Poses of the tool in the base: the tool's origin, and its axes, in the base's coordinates. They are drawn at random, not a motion.
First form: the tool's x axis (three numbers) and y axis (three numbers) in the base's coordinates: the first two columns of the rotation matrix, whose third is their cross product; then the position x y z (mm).
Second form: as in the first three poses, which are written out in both.
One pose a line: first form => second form
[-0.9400, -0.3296, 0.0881, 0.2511, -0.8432, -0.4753, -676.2, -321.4, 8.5] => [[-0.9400, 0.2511, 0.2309], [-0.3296, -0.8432, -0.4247], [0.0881, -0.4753, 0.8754]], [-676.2, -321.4, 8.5]
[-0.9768, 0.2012, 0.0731, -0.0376, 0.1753, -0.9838, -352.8, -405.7, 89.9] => [[-0.9768, -0.0376, -0.2108], [0.2012, 0.1753, -0.9637], [0.0731, -0.9838, -0.1637]], [-352.8, -405.7, 89.9]
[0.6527, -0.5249, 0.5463, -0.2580, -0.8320, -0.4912, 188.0, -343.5, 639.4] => [[0.6527, -0.2580, 0.7124], [-0.5249, -0.8320, 0.1797], [0.5463, -0.4912, -0.6785]], [188.0, -343.5, 639.4]
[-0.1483, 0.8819, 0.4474, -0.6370, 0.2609, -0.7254, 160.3, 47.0, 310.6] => [[-0.1483, -0.6370, -0.7565], [0.8819, 0.2609, -0.3926], [0.4474, -0.7254, 0.5231]], [160.3, 47.0, 310.6]
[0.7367, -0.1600, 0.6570, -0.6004, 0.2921, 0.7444, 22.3, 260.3, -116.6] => [[0.7367, -0.6004, -0.3110], [-0.1600, 0.2921, -0.9429], [0.6570, 0.7444, 0.1191]], [22.3, 260.3, -116.6]
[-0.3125, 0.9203, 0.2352, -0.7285, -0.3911, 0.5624, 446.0, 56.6, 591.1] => [[-0.3125, -0.7285, 0.6096], [0.9203, -0.3911, 0.0044], [0.2352, 0.5624, 0.7927]], [446.0, 56.6, 591.1]
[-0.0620, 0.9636, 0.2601, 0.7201, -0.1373, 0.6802, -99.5, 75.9, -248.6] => [[-0.0620, 0.7201, 0.6912], [0.9636, -0.1373, 0.2295], [0.2601, 0.6802, -0.6854]], [-99.5, 75.9, -248.6]
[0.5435, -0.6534, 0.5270, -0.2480, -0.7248, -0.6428, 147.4, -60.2, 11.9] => [[0.5435, -0.2480, 0.8020], [-0.6534, -0.7248, 0.2187], [0.5270, -0.6428, -0.5560]], [147.4, -60.2, 11.9]
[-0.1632, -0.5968, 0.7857, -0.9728, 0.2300, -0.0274, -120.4, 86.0, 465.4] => [[-0.1632, -0.9728, -0.1644], [-0.5968, 0.2300, -0.7688], [0.7857, -0.0274, -0.6181]], [-120.4, 86.0, 465.4]
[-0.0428, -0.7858, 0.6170, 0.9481, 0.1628, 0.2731, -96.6, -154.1, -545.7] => [[-0.0428, 0.9481, -0.3150], [-0.7858, 0.1628, 0.5967], [0.6170, 0.2731, 0.7380]], [-96.6, -154.1, -545.7]
